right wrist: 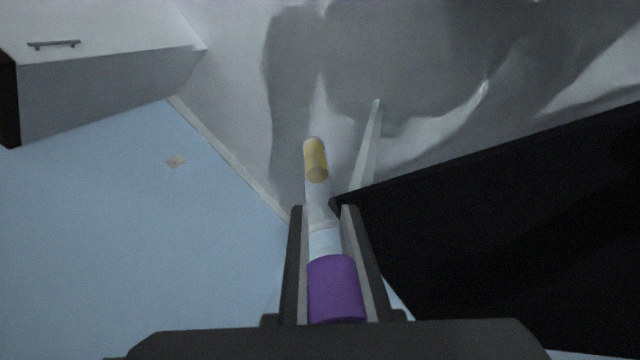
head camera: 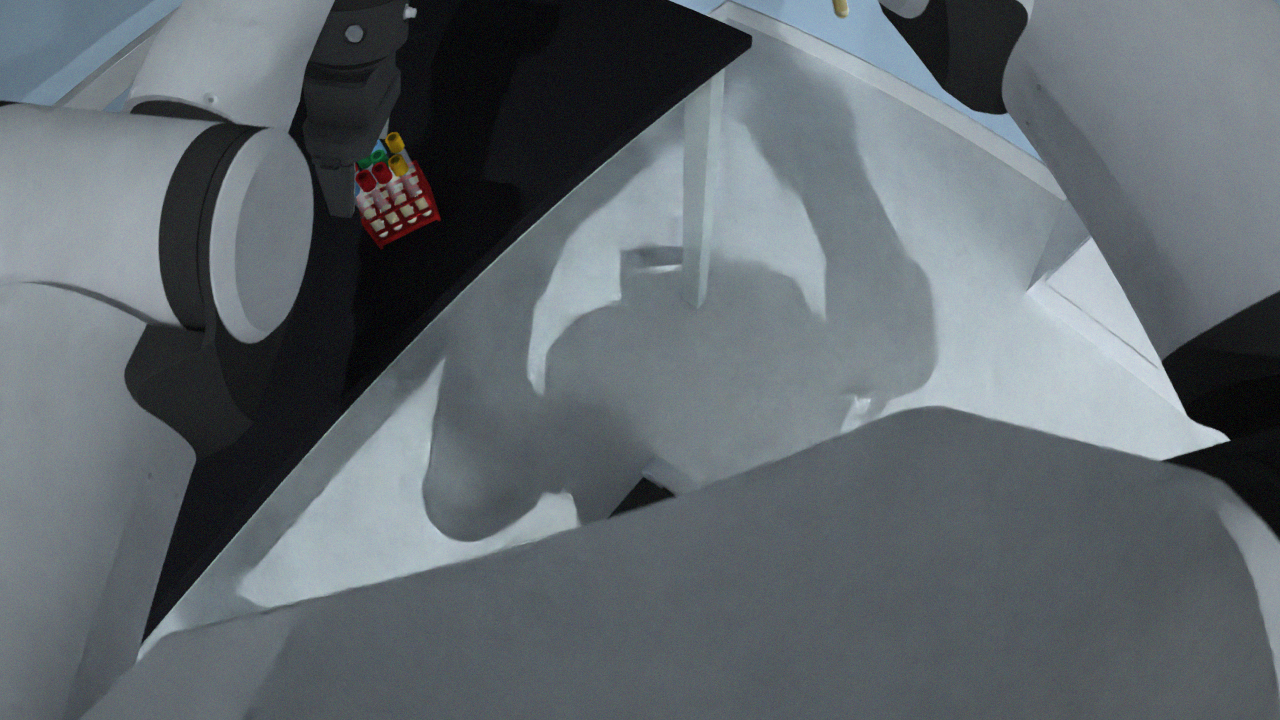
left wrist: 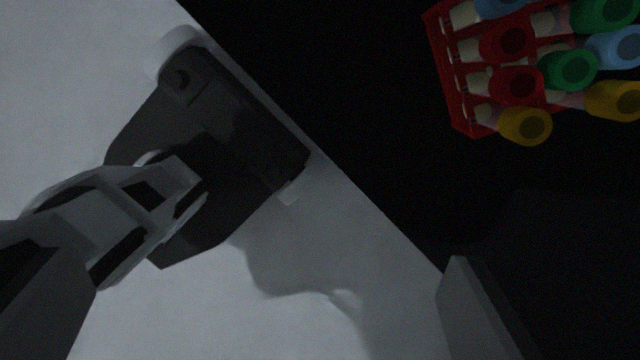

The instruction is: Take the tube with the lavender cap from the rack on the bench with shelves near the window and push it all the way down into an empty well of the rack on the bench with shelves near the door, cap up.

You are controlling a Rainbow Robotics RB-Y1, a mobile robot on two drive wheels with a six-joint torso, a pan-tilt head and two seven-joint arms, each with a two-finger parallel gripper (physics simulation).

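Frame: origin at the robot's base, x back, y down, z right, level; metres.
Where they show: left gripper, fingertip midpoint: (head camera: 360, 172) (left wrist: 272, 272); right gripper, fingertip midpoint: (right wrist: 324, 216); robot's base, origin of the base link: (left wrist: 249, 115).
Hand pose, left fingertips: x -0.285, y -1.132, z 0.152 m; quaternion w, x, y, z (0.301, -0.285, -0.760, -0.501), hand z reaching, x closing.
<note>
Each offset is from my left fingertips to the top centre of the thing. "*": to the spot under its first point. Level surfaces: height alone.
My right gripper (right wrist: 324, 216) is shut on the tube with the lavender cap {dx +0.229, dy -0.132, dz +0.401 m} (right wrist: 335, 287). The cap lies between the fingers near the palm, and the clear tube with its yellowish end points away from the palm. The tube's end {* dx +0.243, dy -0.042, dz +0.404 m} (head camera: 839, 7) shows at the top edge of the head view. A red rack {dx -0.132, dy +0.161, dz +0.042 m} (head camera: 409, 231) (left wrist: 442, 75) with red, green, blue and yellow capped tubes stands on the black bench top {dy +0.218 m} (head camera: 554, 107) (left wrist: 360, 125) (right wrist: 475, 225). My left gripper (head camera: 358, 170) (left wrist: 272, 272) is open and empty, and partly covers the rack in the head view. Empty wells cannot be made out.
A pale bench leg {* dx -0.020, dy +0.563, dz +0.569 m} (head camera: 702, 179) (right wrist: 367, 150) stands under the bench's edge. A white cabinet (right wrist: 110, 90) is at the upper left of the right wrist view, beside a blue wall (right wrist: 125, 240). The robot's grey body {* dx +0.427, dy -0.255, dz -0.074 m} (head camera: 716, 582) fills the lower head view.
</note>
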